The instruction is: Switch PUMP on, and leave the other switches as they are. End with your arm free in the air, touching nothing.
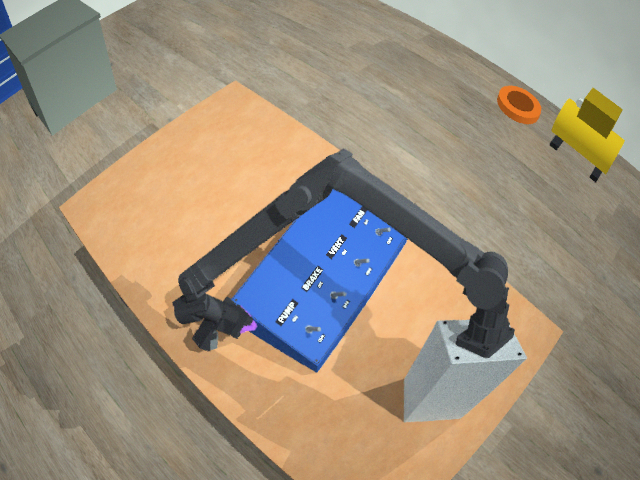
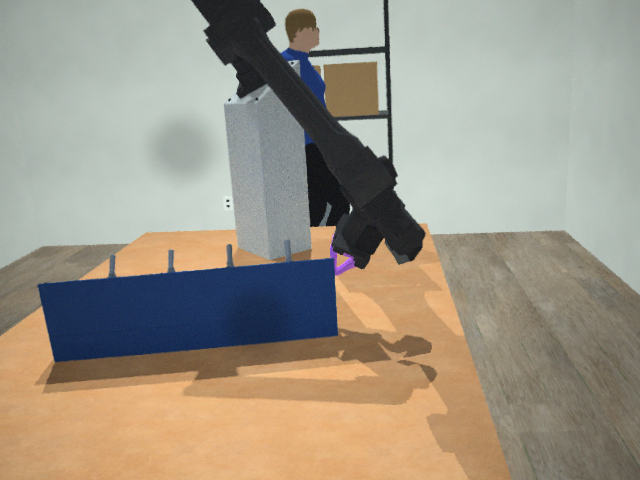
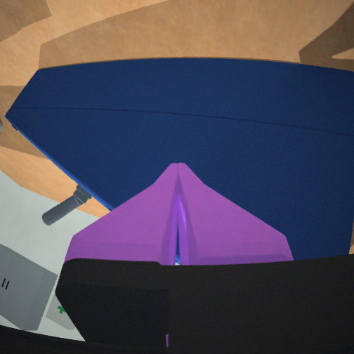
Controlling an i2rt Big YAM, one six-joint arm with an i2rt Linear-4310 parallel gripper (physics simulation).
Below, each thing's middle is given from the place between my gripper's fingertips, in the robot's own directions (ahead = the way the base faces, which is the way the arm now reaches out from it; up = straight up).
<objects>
I see my gripper 1 cm past the blue switch box (image 2: 108, 317), 26 cm to the left of it and 2 cm above it.
</objects>
